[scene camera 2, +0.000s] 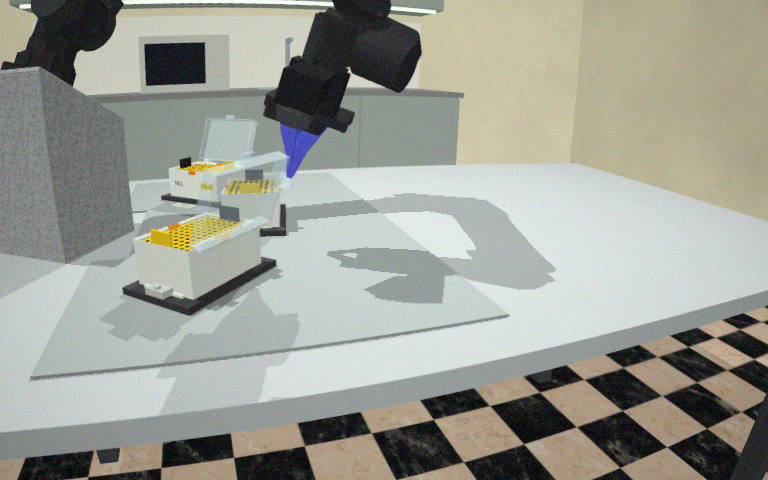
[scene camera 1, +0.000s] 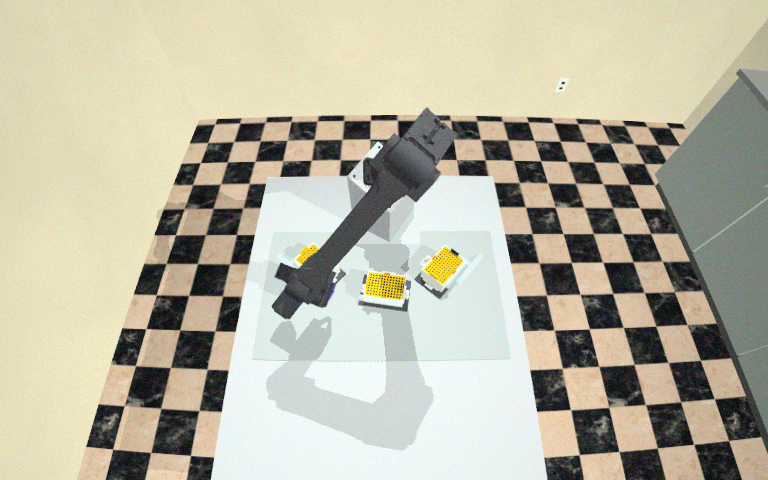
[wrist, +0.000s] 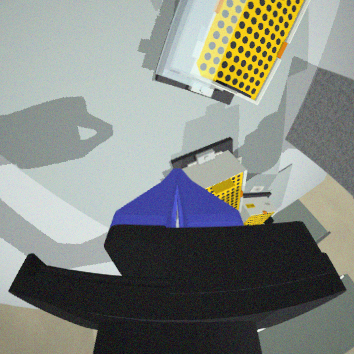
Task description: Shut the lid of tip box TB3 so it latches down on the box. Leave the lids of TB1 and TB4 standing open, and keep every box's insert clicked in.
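Where they show: gripper, between the fingertips: [scene camera 2: 290, 176] [scene camera 1: 332, 291] [wrist: 176, 174]; arm's base, origin of its link: [scene camera 2: 38, 93].
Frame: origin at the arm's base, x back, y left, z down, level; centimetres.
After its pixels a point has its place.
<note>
My gripper [scene camera 1: 333, 290] {x -33.9, y -15.7, z 11.6 cm} [scene camera 2: 289, 176] {x -33.9, y -15.7, z 11.6 cm} [wrist: 176, 174] {x -33.9, y -15.7, z 11.6 cm} is shut and empty, blue fingertips together. Three tip boxes have their lids open; I cannot read which label is TB3. The nearest box [scene camera 2: 164, 266] {x -17.9, y -26.3, z 18.1 cm} in scene camera 2, with its clear lid [scene camera 2: 270, 160] {x -29.9, y -25.9, z 7.7 cm} [wrist: 182, 52] {x -31.5, y -24.1, z 7.6 cm} raised, is partly under the arm in scene camera 1. The middle box [scene camera 1: 385, 288] [wrist: 215, 167] {x -29.2, y -5.7, z 18.5 cm} is just beyond the fingertips in the wrist view; a pale part of its lid shows beside them in scene camera 2. The far box [scene camera 1: 443, 268] [scene camera 2: 186, 183] {x -20.5, y 17.0, z 18.3 cm} has its lid [scene camera 1: 470, 268] {x -30.2, y 25.0, z 7.6 cm} [scene camera 2: 229, 138] {x -29.5, y 24.5, z 11.2 cm} upright. Yellow inserts sit in the boxes.
The black arm [scene camera 1: 362, 215] {x -37.4, y -4.4, z -31.6 cm} reaches over the boxes from the grey pedestal [scene camera 1: 387, 223] {x -11.2, y 1.6, z 11.1 cm} [scene camera 2: 84, 169] {x -6.6, y -5.3, z 10.6 cm} at the back of the table. Dark base plates hold the boxes on a pale mat [scene camera 1: 464, 339] {x -47.2, y 23.5, z 21.8 cm} [scene camera 2: 362, 322] {x -36.3, y -37.2, z 21.8 cm}. Cabinets [scene camera 2: 407, 135] stand beyond the table.
</note>
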